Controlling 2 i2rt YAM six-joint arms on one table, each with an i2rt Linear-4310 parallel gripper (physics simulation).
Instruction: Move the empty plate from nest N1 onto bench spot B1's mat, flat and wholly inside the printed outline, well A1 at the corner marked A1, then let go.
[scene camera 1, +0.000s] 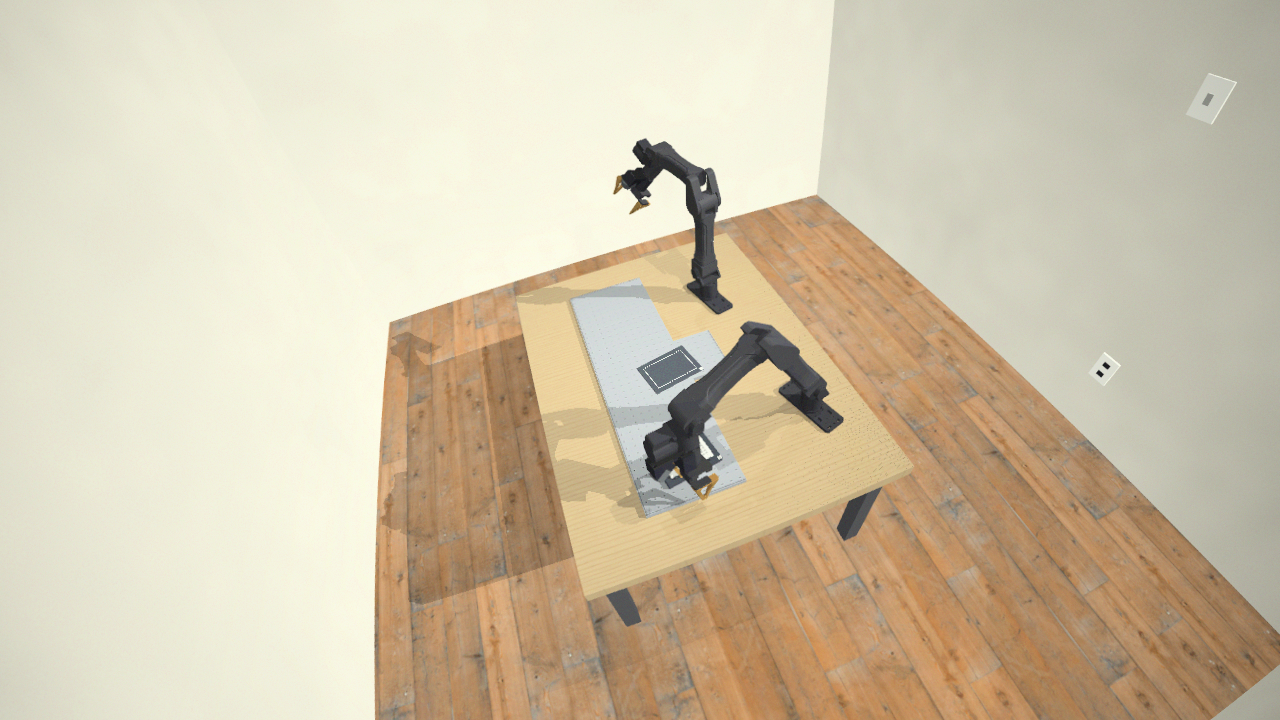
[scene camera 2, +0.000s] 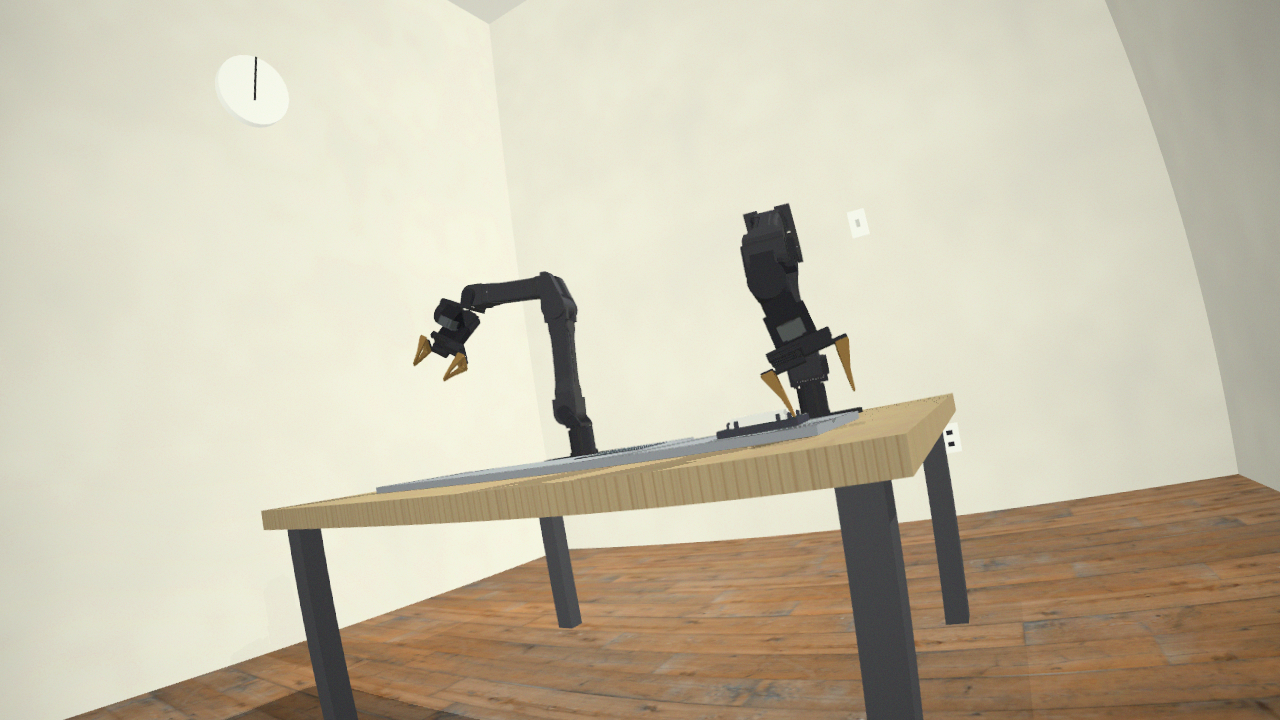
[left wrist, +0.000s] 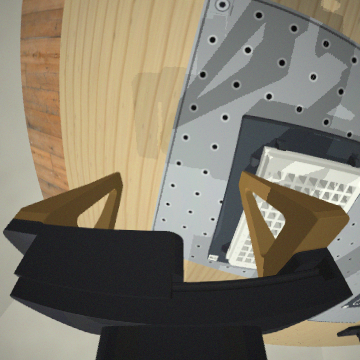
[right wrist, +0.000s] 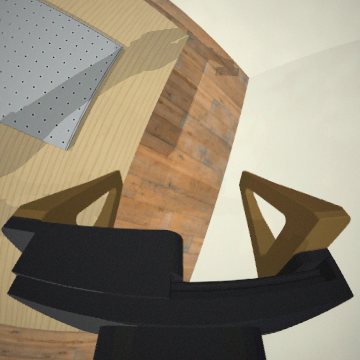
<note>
My left gripper (scene camera 2: 824, 404) is open and touches a dark plate holder (scene camera 2: 799, 419). My right gripper (scene camera 2: 428, 372) is open and holds nothing. A white well plate (left wrist: 322, 178) sits on the dark plate holder. Further things: a dark outlined mat (scene camera 1: 676, 365).
My left gripper also shows in scene camera 1 (scene camera 1: 693, 487) and in the left wrist view (left wrist: 180, 177). My right gripper also shows in the right wrist view (right wrist: 180, 176). The dark plate holder is seen too in the left wrist view (left wrist: 255, 132). The right wrist view does not show the white well plate: it is out of frame.
</note>
